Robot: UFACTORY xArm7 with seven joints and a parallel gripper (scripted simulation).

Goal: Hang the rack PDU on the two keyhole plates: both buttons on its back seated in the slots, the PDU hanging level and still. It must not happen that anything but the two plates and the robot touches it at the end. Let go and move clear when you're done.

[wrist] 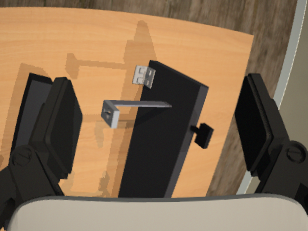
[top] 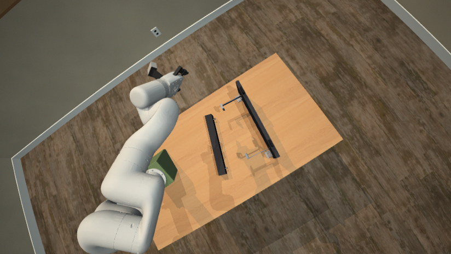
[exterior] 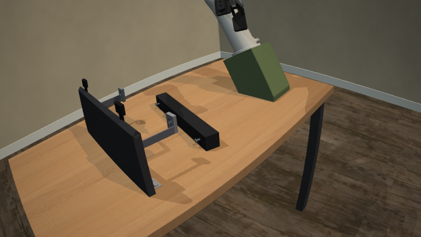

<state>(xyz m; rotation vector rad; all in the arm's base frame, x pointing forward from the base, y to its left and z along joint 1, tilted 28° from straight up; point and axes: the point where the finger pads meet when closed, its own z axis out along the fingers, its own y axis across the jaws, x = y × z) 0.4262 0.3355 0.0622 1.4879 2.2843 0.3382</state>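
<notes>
My hand is 50 mm past the rack PDU, 270 mm to the left of it and 340 mm above it. The rest, counted from my hand: black upright panel 210 mm ahead, 290 mm to the right, 280 mm below.
</notes>
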